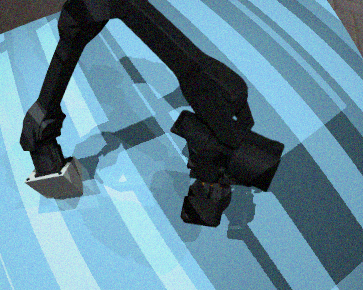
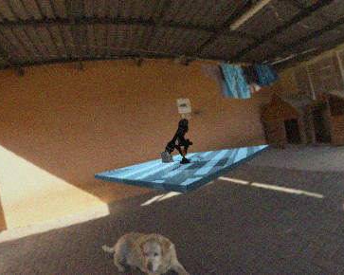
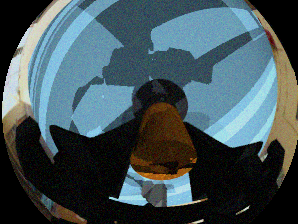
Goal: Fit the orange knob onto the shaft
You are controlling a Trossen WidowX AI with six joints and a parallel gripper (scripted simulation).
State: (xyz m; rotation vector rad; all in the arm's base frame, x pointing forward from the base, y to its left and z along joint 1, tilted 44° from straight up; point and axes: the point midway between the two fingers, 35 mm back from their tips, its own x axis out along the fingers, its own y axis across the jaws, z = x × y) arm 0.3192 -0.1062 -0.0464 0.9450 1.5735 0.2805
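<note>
Right now my gripper tip is 40 mm above the dark round pedestal. The rest, counted from my gripper tip: orange knob: 20 mm above.
</note>
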